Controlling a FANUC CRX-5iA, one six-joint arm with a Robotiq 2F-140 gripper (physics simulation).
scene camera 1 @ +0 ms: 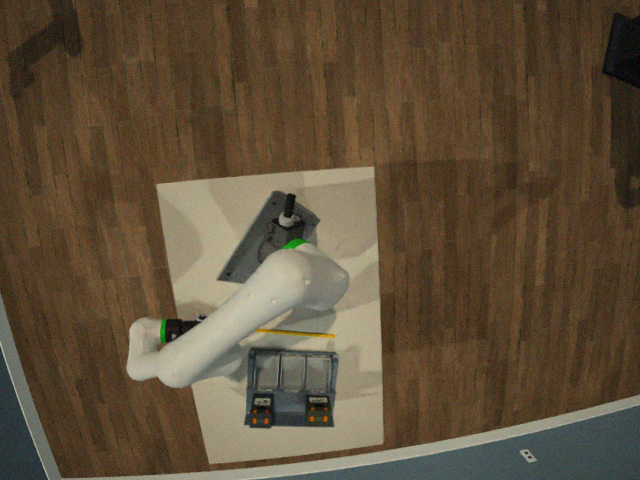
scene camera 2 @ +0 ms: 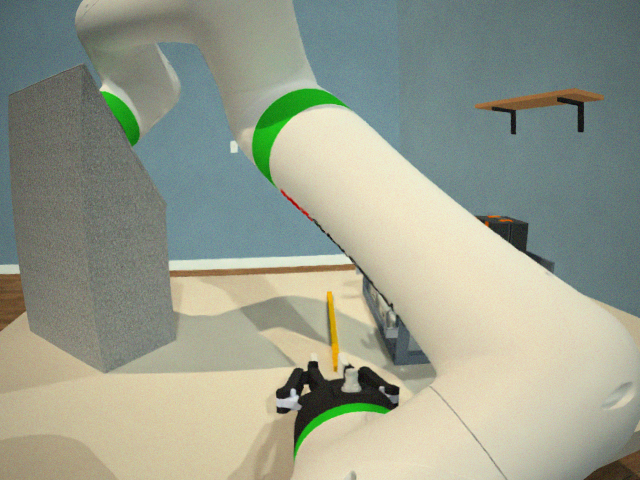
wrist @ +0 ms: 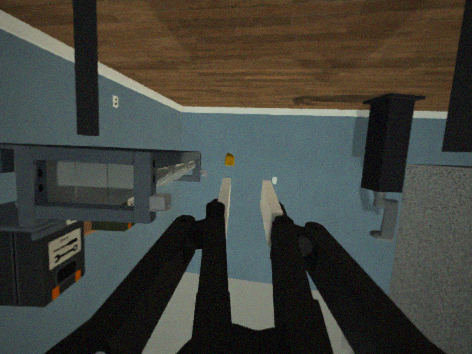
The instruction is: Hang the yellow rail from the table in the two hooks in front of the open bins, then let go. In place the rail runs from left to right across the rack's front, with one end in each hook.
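Frame: origin at the arm's base, x up, y ahead, z left, level; centimetres.
Seen in the pictures: gripper, fingertip midpoint: (scene camera 2: 326, 362) (wrist: 245, 192); arm's base, link origin: (scene camera 1: 277, 244) (scene camera 2: 82, 149).
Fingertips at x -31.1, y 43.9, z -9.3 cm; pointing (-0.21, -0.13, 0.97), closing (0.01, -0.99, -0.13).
Pixels of each thing's top centre, then the offset from my fingertips to it. "*": a spot on its surface instead.
- yellow rail, top centre: (scene camera 2: 332, 321) (wrist: 228, 159) (scene camera 1: 292, 333) dz +22.0, dx -2.3, dy -0.2 cm
- far hook, surface spot: (wrist: 203, 173) * dz +43.1, dx +2.9, dy +5.0 cm
The yellow rail (scene camera 1: 297, 333) (scene camera 2: 332, 325) lies on the table in front of the rack, running left to right; the arm hides its left end in scene camera 1. In the wrist view the rail (wrist: 229, 160) is seen end-on beyond the fingers. The grey rack (scene camera 1: 288, 410) (scene camera 2: 408, 356) (wrist: 144, 185) holds the open bins. Its near hook (wrist: 160, 202) and far hook (wrist: 203, 173) stick out in front and hold no rail. My gripper (scene camera 2: 328, 357) (wrist: 245, 192) is low beside the rail's left end, partly open, with nothing between the fingers; the arm hides its fingertips in scene camera 1.
A tall speckled grey block (scene camera 2: 87, 222) (wrist: 435, 250) stands across the rail from the rack. Two toolboxes, one dark (scene camera 1: 261, 410) (wrist: 50, 260) and one green (scene camera 1: 317, 410), sit at the rack's back. A wooden shelf (scene camera 2: 537, 100) is on the wall.
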